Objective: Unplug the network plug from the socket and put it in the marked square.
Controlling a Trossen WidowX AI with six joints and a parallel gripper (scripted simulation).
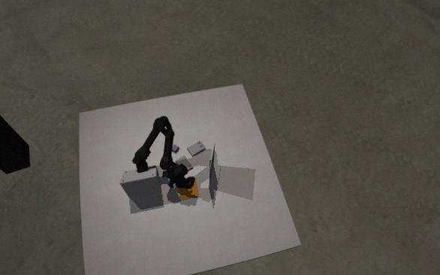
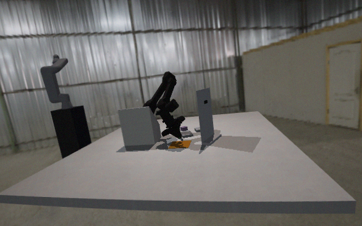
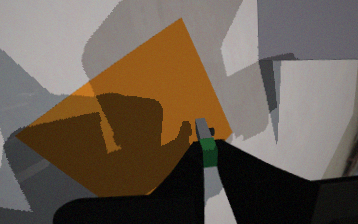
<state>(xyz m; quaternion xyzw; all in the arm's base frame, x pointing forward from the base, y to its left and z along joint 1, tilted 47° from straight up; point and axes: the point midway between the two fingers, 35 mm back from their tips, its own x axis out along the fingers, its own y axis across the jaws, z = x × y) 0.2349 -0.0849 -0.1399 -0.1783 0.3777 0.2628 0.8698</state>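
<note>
Now: the marked orange square 10 mm behind my gripper tip, 10 mm to the left of it and 40 mm below it. The rest, counted from my gripper tip: upright panel 170 mm ahead, 40 mm to the left, 100 mm above; then plug 10 mm ahead; then small purple block 320 mm to the left, 30 mm below.
</note>
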